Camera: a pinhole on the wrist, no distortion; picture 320 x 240 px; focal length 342.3 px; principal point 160.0 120.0 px. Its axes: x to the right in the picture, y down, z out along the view. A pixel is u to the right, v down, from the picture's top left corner.
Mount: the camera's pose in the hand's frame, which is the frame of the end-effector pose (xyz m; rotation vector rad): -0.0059 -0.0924 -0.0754 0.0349 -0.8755 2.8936
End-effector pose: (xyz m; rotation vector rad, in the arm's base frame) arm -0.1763 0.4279 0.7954 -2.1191 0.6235 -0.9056
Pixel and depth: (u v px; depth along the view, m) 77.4 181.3 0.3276
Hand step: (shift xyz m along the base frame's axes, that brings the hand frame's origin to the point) 0.2078 0.2314 0.2053
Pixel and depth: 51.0 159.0 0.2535
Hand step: 0.1680 0.1676 0.1786
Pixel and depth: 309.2 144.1 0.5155
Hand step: 0.1660 0.5440 0.0362
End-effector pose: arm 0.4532 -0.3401 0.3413 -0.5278 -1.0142 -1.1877
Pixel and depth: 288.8 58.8 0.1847
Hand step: -0.1879 0.0643 -0.0400
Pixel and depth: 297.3 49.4 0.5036
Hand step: -0.4027 0.3428 -0.0157
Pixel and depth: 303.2 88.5 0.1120
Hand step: -0.1424 0.0009 -0.0550
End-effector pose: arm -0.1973 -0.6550 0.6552 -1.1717 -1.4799 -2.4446
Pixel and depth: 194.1 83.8 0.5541
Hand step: 0.1453 0.4946 -0.1855
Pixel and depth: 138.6 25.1 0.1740
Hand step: -0.0120 0.1580 -0.0812
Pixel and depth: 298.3 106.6 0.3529
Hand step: 0.1353 0.2749 -0.2273
